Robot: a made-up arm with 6 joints. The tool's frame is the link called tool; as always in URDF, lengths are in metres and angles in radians. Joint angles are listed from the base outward.
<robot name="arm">
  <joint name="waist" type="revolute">
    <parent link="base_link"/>
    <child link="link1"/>
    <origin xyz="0 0 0.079" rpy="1.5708 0 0"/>
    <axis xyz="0 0 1"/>
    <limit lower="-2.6" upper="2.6"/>
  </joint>
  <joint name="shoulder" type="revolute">
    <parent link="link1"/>
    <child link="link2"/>
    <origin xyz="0.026 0.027 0.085" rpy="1.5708 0 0"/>
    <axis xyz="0 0 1"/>
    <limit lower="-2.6" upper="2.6"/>
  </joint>
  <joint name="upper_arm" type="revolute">
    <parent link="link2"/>
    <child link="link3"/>
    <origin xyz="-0.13 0.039 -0.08" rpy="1.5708 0 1.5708"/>
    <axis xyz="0 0 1"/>
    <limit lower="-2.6" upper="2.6"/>
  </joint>
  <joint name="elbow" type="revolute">
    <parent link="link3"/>
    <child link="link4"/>
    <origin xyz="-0.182 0.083 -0.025" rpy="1.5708 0 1.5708"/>
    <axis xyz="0 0 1"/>
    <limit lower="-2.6" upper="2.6"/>
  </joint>
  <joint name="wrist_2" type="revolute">
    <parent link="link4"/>
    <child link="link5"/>
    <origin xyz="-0.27 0.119 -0.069" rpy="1.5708 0 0"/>
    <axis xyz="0 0 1"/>
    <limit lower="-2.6" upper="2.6"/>
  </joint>
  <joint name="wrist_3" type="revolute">
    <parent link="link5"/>
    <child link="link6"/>
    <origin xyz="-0.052 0.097 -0.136" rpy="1.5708 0 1.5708"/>
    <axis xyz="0 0 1"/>
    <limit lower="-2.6" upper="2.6"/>
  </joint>
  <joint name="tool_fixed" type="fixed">
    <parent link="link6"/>
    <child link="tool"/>
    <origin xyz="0.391 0.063 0.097" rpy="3.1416 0 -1.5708"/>
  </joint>
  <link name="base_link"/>
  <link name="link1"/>
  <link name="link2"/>
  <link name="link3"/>
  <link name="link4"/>
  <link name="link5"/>
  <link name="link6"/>
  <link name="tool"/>
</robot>
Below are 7 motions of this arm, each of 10 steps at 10 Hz.
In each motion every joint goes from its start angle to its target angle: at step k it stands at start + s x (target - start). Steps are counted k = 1, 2, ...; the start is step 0. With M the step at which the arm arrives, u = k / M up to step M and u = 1 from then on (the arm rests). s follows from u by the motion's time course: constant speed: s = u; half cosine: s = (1 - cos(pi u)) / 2; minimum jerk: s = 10 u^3 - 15 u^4 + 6 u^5.
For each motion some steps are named. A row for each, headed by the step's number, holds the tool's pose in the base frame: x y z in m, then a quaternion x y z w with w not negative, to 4 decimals.
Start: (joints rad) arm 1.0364 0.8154 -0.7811 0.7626 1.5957 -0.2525
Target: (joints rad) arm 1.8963 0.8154 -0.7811 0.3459 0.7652 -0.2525
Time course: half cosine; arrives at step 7
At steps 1, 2, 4, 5, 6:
1: -0.3302 0.6408 0.4086 -0.6602 -0.0345 -0.6667 0.3443
2: -0.4060 0.5812 0.3929 -0.6090 -0.0808 -0.6828 0.3954
4: -0.5839 0.3666 0.2499 -0.4273 -0.2518 -0.7004 0.5133
5: -0.6207 0.2547 0.1463 -0.3314 -0.3437 -0.6891 0.5452
6: -0.6233 0.1763 0.0690 -0.2630 -0.4092 -0.6731 0.5571

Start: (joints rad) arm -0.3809 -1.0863 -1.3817 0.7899 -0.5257 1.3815
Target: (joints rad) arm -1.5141 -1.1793 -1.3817 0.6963 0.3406 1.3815
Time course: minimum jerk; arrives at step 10
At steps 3, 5, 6, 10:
3: -0.1203 -0.4545 0.0771 0.1293 -0.2407 0.1452 0.9509
5: -0.1019 -0.4642 0.1504 0.1422 -0.1967 0.0954 0.9654
6: -0.0803 -0.4697 0.1848 0.1422 -0.1721 0.0681 0.9724
10: -0.0273 -0.4790 0.2302 0.1312 -0.1280 0.0232 0.9828

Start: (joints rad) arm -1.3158 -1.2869 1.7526 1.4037 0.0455 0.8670
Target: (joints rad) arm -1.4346 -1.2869 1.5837 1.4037 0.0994 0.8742
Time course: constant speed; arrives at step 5
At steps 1, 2, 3, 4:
1: 0.0309 -0.4503 0.2687 0.2531 0.6154 -0.6889 0.2875
2: 0.0313 -0.4538 0.2665 0.2487 0.6160 -0.6862 0.2965
3: 0.0318 -0.4573 0.2643 0.2442 0.6165 -0.6834 0.3055
4: 0.0323 -0.4609 0.2621 0.2397 0.6170 -0.6804 0.3144

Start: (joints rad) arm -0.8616 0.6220 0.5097 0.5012 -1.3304 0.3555
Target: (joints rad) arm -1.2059 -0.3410 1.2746 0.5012 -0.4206 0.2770
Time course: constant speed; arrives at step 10
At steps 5, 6, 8, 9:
5: 0.0133 -0.0124 0.0926 0.5979 0.1379 -0.5021 0.6094
6: -0.0007 -0.0462 0.1037 0.5965 0.1823 -0.5052 0.5965
8: -0.0250 -0.1182 0.1132 0.5903 0.2746 -0.5064 0.5654
9: -0.0360 -0.1552 0.1113 0.5856 0.3221 -0.5039 0.5472

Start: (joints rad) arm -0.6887 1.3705 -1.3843 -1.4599 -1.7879 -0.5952
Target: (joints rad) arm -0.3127 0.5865 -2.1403 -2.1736 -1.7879 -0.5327
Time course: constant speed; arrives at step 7
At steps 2, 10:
2: -0.6571 0.0255 0.1847 -0.2825 0.0228 -0.8469 0.4499
10: -0.6809 -0.2233 0.2389 -0.3753 -0.1733 -0.7807 0.4687

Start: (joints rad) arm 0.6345 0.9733 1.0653 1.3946 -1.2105 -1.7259
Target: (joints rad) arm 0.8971 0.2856 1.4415 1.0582 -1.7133 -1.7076
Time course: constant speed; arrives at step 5
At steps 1, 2, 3, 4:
1: -0.7029 -0.2794 0.2738 0.4071 0.9082 -0.0260 0.0932
2: -0.6630 -0.3907 0.2495 0.3073 0.9298 -0.0424 0.1982
3: -0.6047 -0.4887 0.2442 0.2011 0.9311 -0.0546 0.2994
4: -0.5336 -0.5692 0.2585 0.0903 0.9129 -0.0621 0.3931

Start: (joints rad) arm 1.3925 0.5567 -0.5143 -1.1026 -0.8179 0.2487
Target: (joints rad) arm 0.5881 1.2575 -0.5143 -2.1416 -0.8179 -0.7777
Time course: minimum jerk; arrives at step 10
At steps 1, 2, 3, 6, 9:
1: 0.0218 -0.1261 -0.1631 0.5500 -0.1133 -0.3598 0.7451
2: 0.0215 -0.1252 -0.1781 0.5579 -0.0839 -0.3610 0.7426
3: 0.0168 -0.1166 -0.2137 0.5772 -0.0243 -0.3630 0.7311
6: -0.0859 0.0716 -0.3698 0.7072 0.1761 -0.3854 0.5660
9: -0.1496 0.2773 -0.3677 0.7819 0.1926 -0.4291 0.4091

